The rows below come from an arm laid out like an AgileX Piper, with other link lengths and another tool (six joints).
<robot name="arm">
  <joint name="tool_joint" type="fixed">
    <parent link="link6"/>
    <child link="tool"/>
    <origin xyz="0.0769 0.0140 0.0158" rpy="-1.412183 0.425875 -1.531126"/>
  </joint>
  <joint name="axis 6" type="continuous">
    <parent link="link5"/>
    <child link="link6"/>
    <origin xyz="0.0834 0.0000 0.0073" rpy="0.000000 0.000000 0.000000"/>
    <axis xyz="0.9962 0 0.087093"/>
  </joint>
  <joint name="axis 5" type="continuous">
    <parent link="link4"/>
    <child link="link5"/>
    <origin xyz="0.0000 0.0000 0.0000" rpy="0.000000 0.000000 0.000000"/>
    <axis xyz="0 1 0"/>
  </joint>
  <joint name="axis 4" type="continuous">
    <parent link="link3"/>
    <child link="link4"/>
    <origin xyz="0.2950 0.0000 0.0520" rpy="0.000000 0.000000 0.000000"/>
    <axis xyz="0.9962 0 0.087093"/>
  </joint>
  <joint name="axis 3" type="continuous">
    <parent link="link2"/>
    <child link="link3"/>
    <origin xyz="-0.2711 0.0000 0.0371" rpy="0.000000 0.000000 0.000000"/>
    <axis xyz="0 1 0"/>
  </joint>
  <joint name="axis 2" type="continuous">
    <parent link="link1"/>
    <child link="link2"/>
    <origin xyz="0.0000 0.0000 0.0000" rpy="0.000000 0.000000 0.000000"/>
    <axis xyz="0 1 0"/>
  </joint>
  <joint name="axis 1" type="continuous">
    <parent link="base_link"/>
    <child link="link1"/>
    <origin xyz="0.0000 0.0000 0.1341" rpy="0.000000 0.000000 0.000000"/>
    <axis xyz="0 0 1"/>
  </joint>
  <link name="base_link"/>
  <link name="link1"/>
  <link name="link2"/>
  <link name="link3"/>
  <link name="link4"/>
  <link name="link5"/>
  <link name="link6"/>
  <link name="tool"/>
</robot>
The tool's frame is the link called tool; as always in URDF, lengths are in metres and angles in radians. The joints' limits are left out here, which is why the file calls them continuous.
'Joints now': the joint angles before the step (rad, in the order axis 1, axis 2, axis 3, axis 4, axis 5, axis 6). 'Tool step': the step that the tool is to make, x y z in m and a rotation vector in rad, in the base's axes. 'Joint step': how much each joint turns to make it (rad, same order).
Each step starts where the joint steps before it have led.
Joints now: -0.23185, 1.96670, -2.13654, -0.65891, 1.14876, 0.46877
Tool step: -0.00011, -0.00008, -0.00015, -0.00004, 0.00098, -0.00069
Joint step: -0.00001, 0.00016, 0.00002, -0.00042, 0.00097, -0.00001
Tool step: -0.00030, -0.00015, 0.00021, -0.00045, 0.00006, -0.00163
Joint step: 0.00000, -0.00038, -0.00004, -0.00127, 0.00119, 0.00102
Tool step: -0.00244, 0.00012, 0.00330, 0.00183, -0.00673, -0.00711
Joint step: 0.00001, -0.00720, 0.00036, -0.00113, 0.00531, 0.00620
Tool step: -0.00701, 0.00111, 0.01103, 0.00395, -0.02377, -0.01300
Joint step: 0.00000, -0.02398, 0.00186, 0.00023, 0.00916, 0.01302
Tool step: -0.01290, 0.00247, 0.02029, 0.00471, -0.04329, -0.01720
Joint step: 0.00001, -0.04363, 0.00194, 0.00189, 0.01326, 0.01739
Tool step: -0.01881, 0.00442, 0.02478, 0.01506, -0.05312, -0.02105
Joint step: -0.00002, -0.05891, 0.00365, 0.01035, 0.02327, 0.02023
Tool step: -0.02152, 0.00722, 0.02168, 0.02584, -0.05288, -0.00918
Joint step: 0.00001, -0.07431, 0.02747, 0.02387, 0.01485, 0.01909
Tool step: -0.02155, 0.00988, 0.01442, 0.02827, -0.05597, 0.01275
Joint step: -0.00037, -0.09643, 0.07814, 0.03400, -0.02133, 0.02281
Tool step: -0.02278, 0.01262, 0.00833, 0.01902, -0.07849, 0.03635
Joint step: -0.00100, -0.13121, 0.14577, 0.03503, -0.08254, 0.03470
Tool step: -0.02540, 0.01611, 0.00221, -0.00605, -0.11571, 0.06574
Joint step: -0.00168, -0.17137, 0.21798, 0.02375, -0.16505, 0.04357
